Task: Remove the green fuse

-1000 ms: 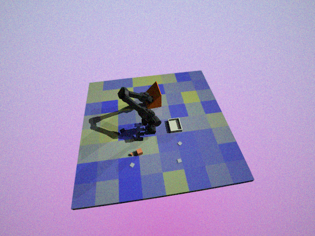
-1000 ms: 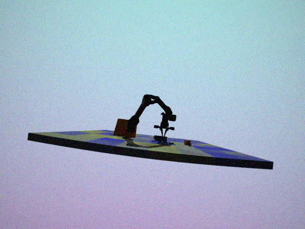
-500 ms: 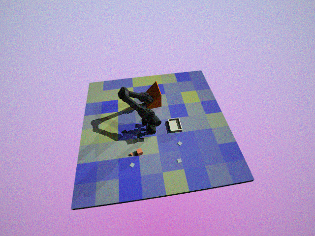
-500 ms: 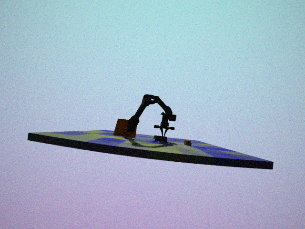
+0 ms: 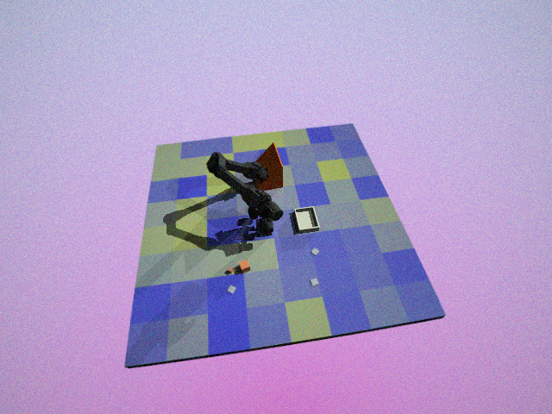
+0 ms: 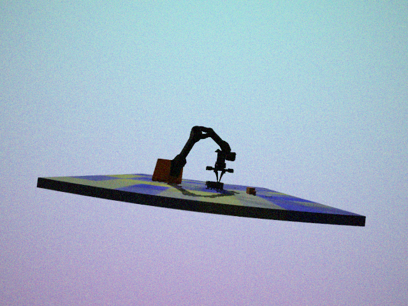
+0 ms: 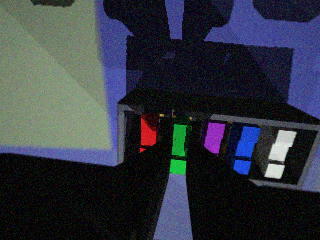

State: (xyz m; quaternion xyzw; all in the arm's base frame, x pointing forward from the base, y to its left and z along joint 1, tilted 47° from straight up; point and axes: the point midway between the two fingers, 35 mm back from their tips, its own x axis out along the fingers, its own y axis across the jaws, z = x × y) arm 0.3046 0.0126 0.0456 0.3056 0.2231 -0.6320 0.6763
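Now: the purple fuse 2 cm behind my gripper tip and 2 cm below it. Also, from my gripper tip: blue fuse: 4 cm behind, 2 cm below; red fuse: 2 cm ahead, 2 cm below; green fuse: 1 cm below.
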